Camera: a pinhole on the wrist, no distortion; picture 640 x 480 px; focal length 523.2 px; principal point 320.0 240.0 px. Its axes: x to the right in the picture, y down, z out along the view. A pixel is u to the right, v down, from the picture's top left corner.
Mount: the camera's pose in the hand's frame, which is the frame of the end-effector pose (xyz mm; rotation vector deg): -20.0 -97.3 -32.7 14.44 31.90 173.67
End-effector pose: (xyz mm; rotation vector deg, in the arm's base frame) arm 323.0 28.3 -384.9 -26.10 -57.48 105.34
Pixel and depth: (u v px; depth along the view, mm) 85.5 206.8 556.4
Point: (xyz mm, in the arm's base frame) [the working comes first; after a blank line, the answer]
In the camera's frame: -249.4 -35.3 556.4

-180.9 96.4 -182.1
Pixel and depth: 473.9 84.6 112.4
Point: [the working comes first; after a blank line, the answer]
In the camera's frame: 33.1 -33.4 112.4

309.2 -23.8 -331.3
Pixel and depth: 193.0 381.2 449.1
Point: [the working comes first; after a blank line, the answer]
In the camera's frame: -109.0 121.2 449.1

7.2 1.9 -75.2
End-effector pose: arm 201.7 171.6 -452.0 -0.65 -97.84 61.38
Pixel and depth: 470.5 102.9 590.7
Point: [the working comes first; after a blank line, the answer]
In the camera's frame: 169.9 -154.8 590.7

-258.6 -19.0 -702.3
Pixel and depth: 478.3 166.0 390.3
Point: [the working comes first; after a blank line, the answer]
In the camera's frame: 118.1 -55.2 390.3

-65.5 -10.7 -578.1
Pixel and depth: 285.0 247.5 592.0
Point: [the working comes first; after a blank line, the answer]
In the camera's frame: -39.6 8.5 592.0

-288.0 -38.1 -439.0
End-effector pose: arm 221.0 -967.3 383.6 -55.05 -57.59 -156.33
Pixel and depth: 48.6 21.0 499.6
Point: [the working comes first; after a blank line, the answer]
In the camera's frame: -259.2 -209.1 499.6

198.8 -929.4 898.5
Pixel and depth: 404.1 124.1 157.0
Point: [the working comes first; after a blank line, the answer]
In the camera's frame: 25.2 -34.8 157.0

288.0 -900.4 429.6
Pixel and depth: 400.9 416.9 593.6
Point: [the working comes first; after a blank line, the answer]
In the camera's frame: 91.8 200.7 593.6

532.2 -548.8 688.8
